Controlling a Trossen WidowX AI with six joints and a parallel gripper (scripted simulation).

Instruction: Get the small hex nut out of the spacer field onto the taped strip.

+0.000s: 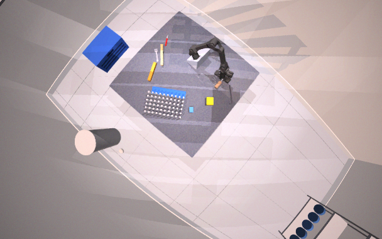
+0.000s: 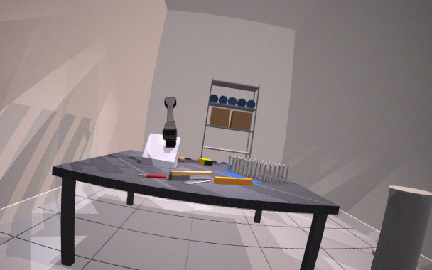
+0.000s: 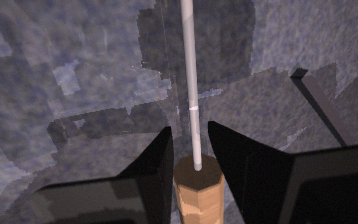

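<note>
The hook tool lies 3 cm behind my gripper tip. Also, from my gripper tip: blue block 48 cm ahead, 8 cm to the right, 1 cm above; yellow block 29 cm ahead, 3 cm to the left, 1 cm above; blue taped strip 48 cm ahead, 40 cm to the right, 1 cm below.
</note>
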